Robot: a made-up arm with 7 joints. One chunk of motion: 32 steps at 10 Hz.
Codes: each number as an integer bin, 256 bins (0 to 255) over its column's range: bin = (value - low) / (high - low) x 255, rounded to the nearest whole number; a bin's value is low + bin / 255 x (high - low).
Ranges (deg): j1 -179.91..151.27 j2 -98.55..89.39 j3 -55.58..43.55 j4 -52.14..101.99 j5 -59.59..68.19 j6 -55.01..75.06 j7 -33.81..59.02
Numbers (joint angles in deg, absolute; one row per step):
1: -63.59 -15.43 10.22 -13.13 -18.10 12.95 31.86
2: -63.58 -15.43 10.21 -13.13 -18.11 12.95 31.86
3: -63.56 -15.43 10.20 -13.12 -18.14 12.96 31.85
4: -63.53 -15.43 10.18 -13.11 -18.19 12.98 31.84
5: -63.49 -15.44 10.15 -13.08 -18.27 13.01 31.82
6: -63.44 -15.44 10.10 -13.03 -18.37 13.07 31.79
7: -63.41 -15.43 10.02 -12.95 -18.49 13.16 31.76
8: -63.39 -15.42 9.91 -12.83 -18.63 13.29 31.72
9: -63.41 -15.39 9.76 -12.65 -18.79 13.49 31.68
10: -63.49 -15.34 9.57 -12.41 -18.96 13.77 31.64
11: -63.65 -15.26 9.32 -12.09 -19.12 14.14 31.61
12: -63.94 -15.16 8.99 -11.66 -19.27 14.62 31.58
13: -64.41 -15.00 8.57 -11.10 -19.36 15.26 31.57
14: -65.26 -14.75 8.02 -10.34 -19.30 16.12 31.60
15: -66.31 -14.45 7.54 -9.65 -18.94 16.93 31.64
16: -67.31 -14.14 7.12 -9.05 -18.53 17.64 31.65
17: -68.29 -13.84 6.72 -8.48 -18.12 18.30 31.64
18: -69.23 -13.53 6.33 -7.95 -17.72 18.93 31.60
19: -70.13 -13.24 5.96 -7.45 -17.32 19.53 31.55
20: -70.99 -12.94 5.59 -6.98 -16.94 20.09 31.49
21: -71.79 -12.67 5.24 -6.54 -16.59 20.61 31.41
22: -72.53 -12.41 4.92 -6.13 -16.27 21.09 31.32
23: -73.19 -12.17 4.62 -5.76 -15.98 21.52 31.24
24: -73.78 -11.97 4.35 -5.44 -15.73 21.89 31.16
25: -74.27 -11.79 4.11 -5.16 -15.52 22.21 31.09
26: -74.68 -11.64 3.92 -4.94 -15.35 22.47 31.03
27: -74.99 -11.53 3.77 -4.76 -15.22 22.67 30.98
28: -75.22 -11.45 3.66 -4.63 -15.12 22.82 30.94
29: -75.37 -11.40 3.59 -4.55 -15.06 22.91 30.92
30: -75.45 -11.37 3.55 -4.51 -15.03 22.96 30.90
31: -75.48 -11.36 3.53 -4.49 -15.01 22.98 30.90
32: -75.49 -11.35 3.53 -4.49 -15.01 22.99 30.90
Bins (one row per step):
1: 90 113 169 65 83 133 180
2: 90 113 169 65 83 133 180
3: 90 113 169 65 83 133 180
4: 90 113 169 65 83 133 180
5: 90 113 169 65 82 133 180
6: 90 113 169 65 82 133 180
7: 90 113 169 65 82 134 180
8: 90 113 168 65 82 134 180
9: 90 113 168 65 81 134 180
10: 90 113 168 66 81 135 180
11: 90 113 167 66 81 136 180
12: 89 113 166 67 80 137 180
13: 89 113 165 68 80 138 180
14: 88 114 164 69 80 139 180
15: 87 114 162 70 81 141 180
16: 87 115 161 71 82 142 180
17: 86 115 160 72 83 144 180
18: 85 115 159 73 84 145 180
19: 85 116 158 74 84 146 180
20: 84 116 157 75 85 147 179
21: 83 117 156 75 86 148 179
22: 83 117 156 76 86 149 179
23: 82 117 155 77 87 150 179
24: 82 117 154 77 88 151 178
25: 81 118 154 78 88 151 178
26: 81 118 153 78 88 152 178
27: 81 118 153 78 89 152 178
28: 81 118 152 79 89 153 178
29: 80 118 152 79 89 153 178
30: 80 118 152 79 89 153 178
31: 80 118 152 79 89 153 178
32: 80 118 152 79 89 153 178

